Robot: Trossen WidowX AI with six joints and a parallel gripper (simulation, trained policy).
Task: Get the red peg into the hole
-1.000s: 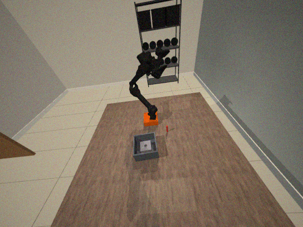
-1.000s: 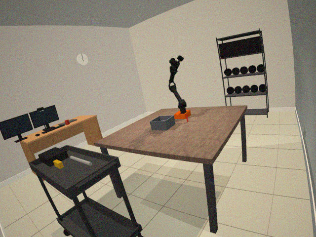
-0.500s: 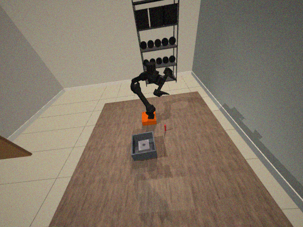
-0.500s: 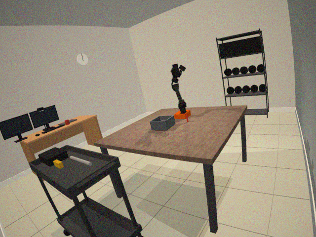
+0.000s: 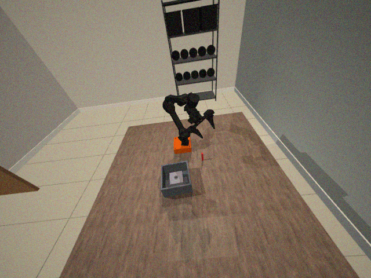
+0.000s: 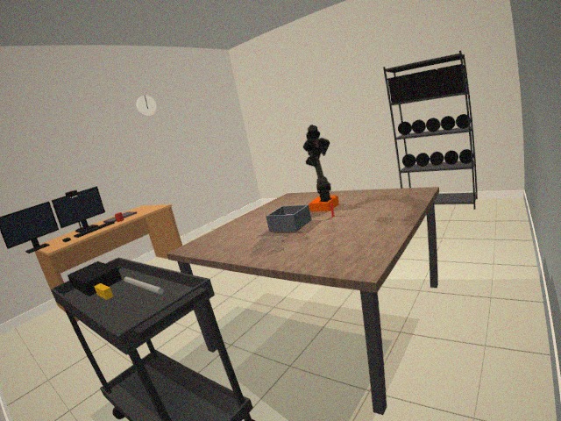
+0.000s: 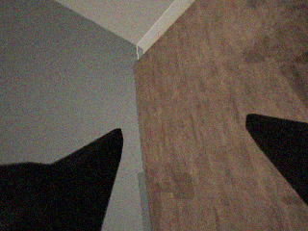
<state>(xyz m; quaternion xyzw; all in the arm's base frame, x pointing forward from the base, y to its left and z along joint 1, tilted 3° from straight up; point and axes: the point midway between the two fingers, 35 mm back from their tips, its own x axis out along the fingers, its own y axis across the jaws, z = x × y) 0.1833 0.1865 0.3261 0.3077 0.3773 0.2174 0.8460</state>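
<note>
My gripper tip is 310 mm above the red peg, 90 mm past it and 50 mm to the left of it. The rest, counted from my gripper tip: grey box (330 mm below, 220 mm to the right, 110 mm ahead).
</note>
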